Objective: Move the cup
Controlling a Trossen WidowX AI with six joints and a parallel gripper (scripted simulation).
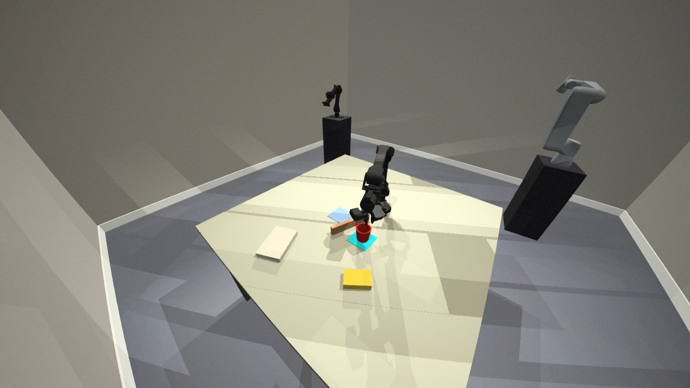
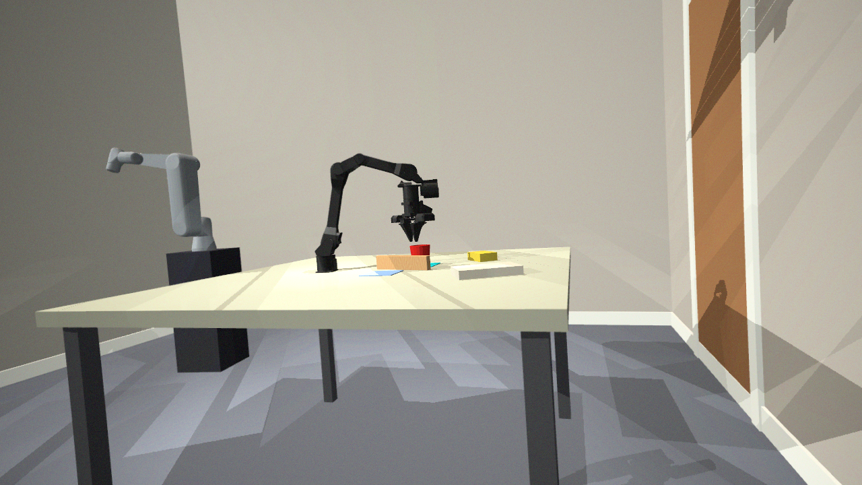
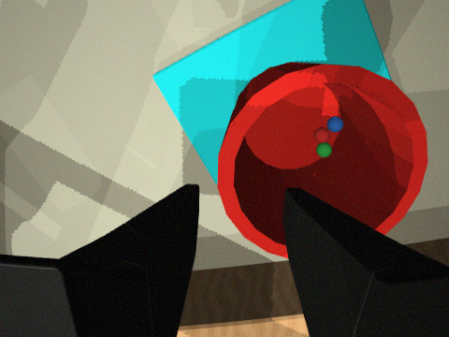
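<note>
My gripper tip is now 5 cm above the red cup, 3 cm short of it and 2 cm to the left of it. From my gripper tip the other things lie so: wooden block (11 cm to the right, 7 cm below, 2 cm behind); green marble (7 cm below, 3 cm to the right, 3 cm ahead); cyan pad (10 cm below, 3 cm ahead, 2 cm to the right).
</note>
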